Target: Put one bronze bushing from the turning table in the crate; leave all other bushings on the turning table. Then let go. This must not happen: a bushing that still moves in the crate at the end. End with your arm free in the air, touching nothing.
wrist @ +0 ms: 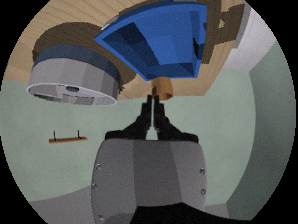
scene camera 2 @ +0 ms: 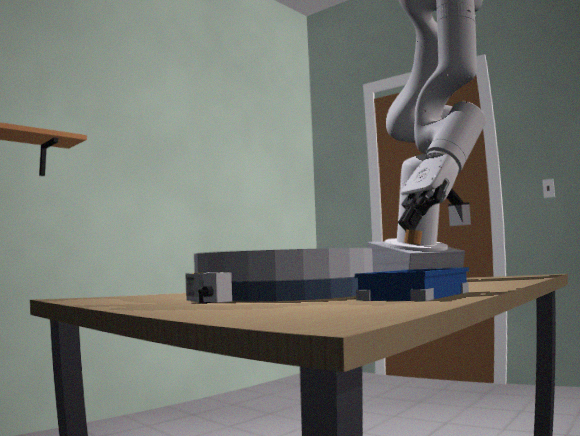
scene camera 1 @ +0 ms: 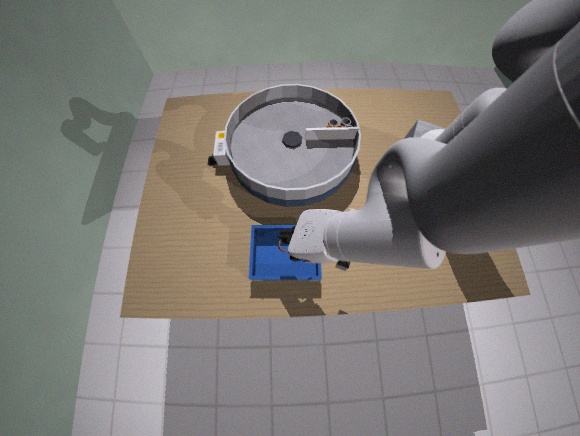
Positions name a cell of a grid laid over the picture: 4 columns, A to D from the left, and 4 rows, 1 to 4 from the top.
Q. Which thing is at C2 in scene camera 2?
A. The gripper.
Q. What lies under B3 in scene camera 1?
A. A blue crate.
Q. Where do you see a blue crate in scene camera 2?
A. At C3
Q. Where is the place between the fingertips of the gripper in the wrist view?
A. At C2
